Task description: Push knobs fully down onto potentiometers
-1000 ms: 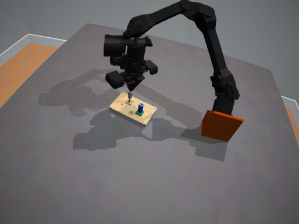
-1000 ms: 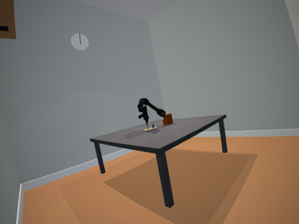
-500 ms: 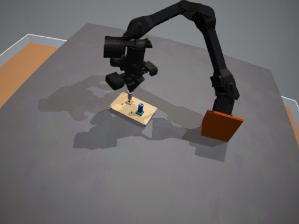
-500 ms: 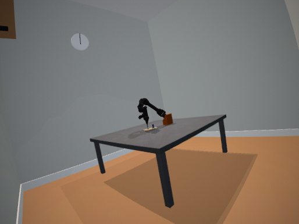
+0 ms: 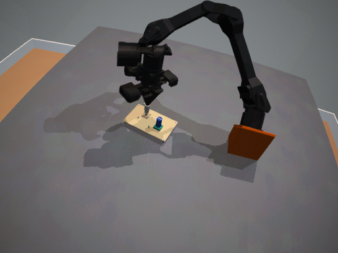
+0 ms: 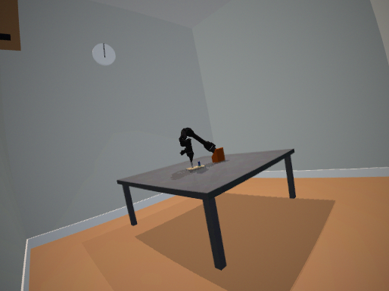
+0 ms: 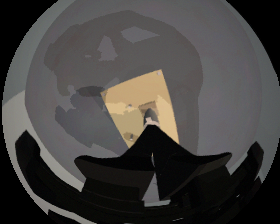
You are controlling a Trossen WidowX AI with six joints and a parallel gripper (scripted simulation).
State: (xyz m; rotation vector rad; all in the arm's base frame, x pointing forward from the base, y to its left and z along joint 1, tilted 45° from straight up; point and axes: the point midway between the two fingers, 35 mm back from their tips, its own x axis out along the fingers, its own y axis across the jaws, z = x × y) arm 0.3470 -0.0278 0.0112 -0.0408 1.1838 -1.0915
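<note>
Right now my gripper tip is 2 cm above the grey knob. The rest, counted from my gripper tip: blue knob (5 cm behind, 4 cm to the left, 2 cm below).
</note>
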